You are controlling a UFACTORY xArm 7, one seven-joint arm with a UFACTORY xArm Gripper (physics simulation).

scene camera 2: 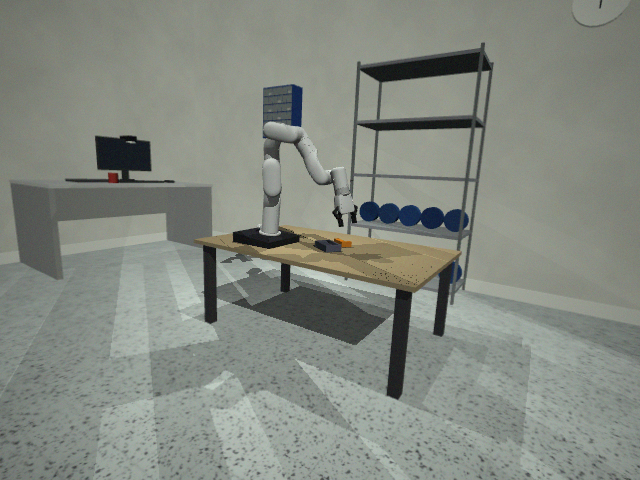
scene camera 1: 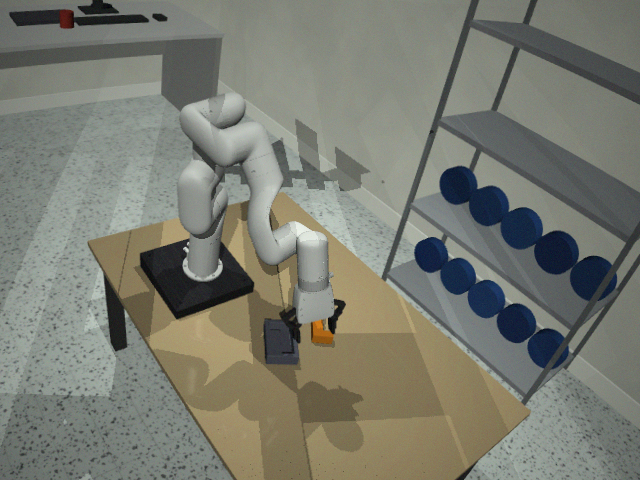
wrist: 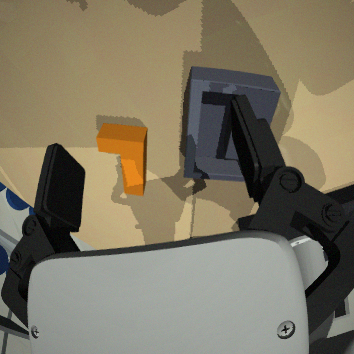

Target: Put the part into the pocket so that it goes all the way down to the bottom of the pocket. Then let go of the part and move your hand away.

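Places are measured from the arm's base along level axes (x ahead, y left, z up), in millimetres.
Pixels of known places: gripper, fingertip midpoint: (scene camera 2: 348, 224) (scene camera 1: 314, 335) (wrist: 144, 135); arm's base, origin of the base link: (scene camera 2: 269, 233) (scene camera 1: 202, 267) (wrist: 301, 247).
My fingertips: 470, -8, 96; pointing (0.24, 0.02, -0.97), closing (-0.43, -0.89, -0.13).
For each thing: its top centre in the pictures, then the offset to it from my fingertips, as dx, dy, dz. Level surfaces: height alone.
- part, middle of its top: (wrist: 121, 169) (scene camera 1: 322, 322) (scene camera 2: 342, 240) -77, +152, -113
- block, middle of its top: (wrist: 226, 139) (scene camera 1: 281, 337) (scene camera 2: 327, 242) -110, +7, -107
- wooden table, its level: dz -143
The part (scene camera 1: 323, 339) (scene camera 2: 343, 242) (wrist: 134, 160) is an orange L-shaped piece. It lies on the table beside the dark grey block, apart from it. The block (scene camera 1: 282, 358) (scene camera 2: 330, 248) (wrist: 232, 80) stands on the table with its recessed pocket facing up. In the wrist view one finger hides part of the pocket. My gripper (scene camera 1: 314, 335) (scene camera 2: 347, 223) (wrist: 144, 135) is wide open and empty. It hangs well above the table, over the area of the part and the block. In the wrist view the part shows between the two fingers.
The robot's black base plate (scene camera 1: 165, 284) (scene camera 2: 253, 239) sits at one end of the wooden table (scene camera 1: 392, 439) (scene camera 2: 429, 258). A grey shelf rack (scene camera 1: 429, 139) (scene camera 2: 355, 113) with blue discs stands behind the table. A grey desk (scene camera 1: 191, 72) (scene camera 2: 36, 222) is farther off.
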